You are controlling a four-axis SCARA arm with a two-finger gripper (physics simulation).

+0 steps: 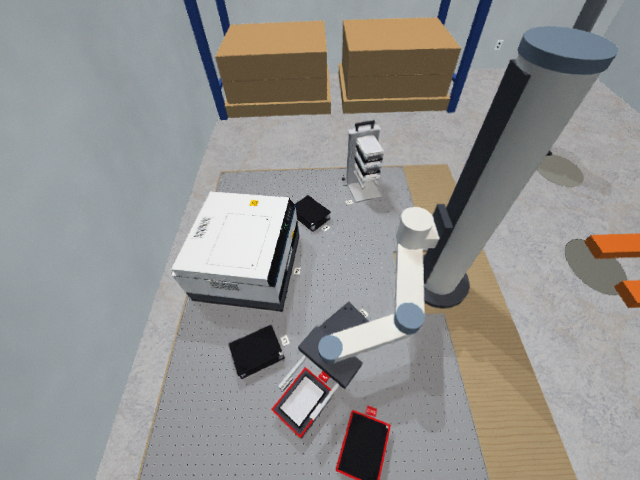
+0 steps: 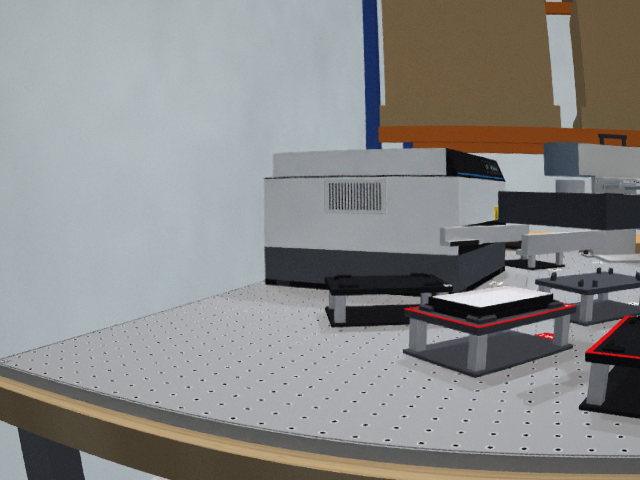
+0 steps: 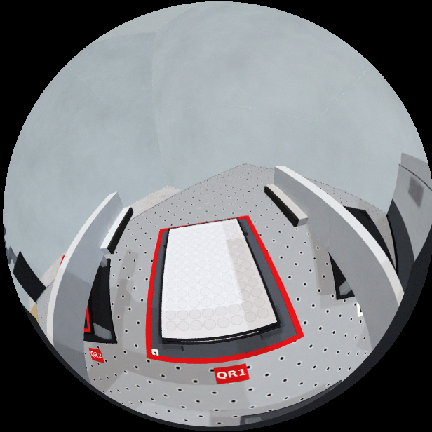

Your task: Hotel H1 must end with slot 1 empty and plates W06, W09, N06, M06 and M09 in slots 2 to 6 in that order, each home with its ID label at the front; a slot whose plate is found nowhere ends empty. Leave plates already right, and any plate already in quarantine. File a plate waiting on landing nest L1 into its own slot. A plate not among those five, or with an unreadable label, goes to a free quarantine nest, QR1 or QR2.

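Places are measured from the arm's base along level axes (x right, y ahead, z up), in centimetres.
Where they show: gripper, fingertip midpoint: (image 1: 295, 403) (image 2: 481, 240); arm's base, origin of the base link: (image 1: 436, 280).
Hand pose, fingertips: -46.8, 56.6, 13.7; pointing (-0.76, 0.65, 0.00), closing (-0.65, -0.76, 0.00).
Note:
Things, the pixels of their top centre, and the offset from my fingertips, as dx, dy, dz.
- white-topped plate with a black skirt, middle of its top: (image 2: 494, 295) (image 1: 302, 400) +1.8, -1.6, -6.0
- red-edged nest QR1, middle of its top: (image 2: 494, 302) (image 1: 302, 400) +1.8, -1.6, -6.9
- Red-edged nest QR2, middle of its top: (image 1: 364, 446) -10.8, -19.6, -7.0
- Black nest L1, middle of its top: (image 2: 386, 278) (image 1: 255, 348) +18.4, +15.3, -7.0
- large white instrument, middle of its top: (image 2: 396, 155) (image 1: 235, 230) +55.9, +23.1, +12.2
- small black nest, middle of its top: (image 2: 528, 242) (image 1: 310, 208) +83.8, -3.6, -7.0
- dark grey nest, middle of its top: (image 2: 597, 272) (image 1: 344, 325) +25.7, -16.1, -6.5
My gripper (image 1: 297, 401) (image 2: 484, 240) (image 3: 193, 187) is open and empty, with its fingers apart above nest QR1. A white-topped plate with a black skirt (image 1: 305, 401) (image 2: 493, 297) (image 3: 215, 280) lies flat on the red-edged nest QR1 (image 1: 287, 422) (image 2: 516, 321) (image 3: 220, 359), below the fingers and clear of them. Its ID label cannot be read now. Red-edged nest QR2 (image 1: 363, 446) holds no plate. Black nest L1 (image 1: 256, 351) (image 2: 387, 283) holds no plate. Hotel H1 (image 1: 351, 155) stands at the back with several plates (image 1: 369, 145); their labels are too small to read.
A large white instrument (image 1: 240, 240) (image 2: 361, 217) stands left of the arm. A small black nest (image 1: 311, 211) is beside its back right corner. A dark grey nest (image 1: 347, 314) (image 2: 589, 281) is partly under the arm. The arm's column (image 1: 496, 170) rises at the right.

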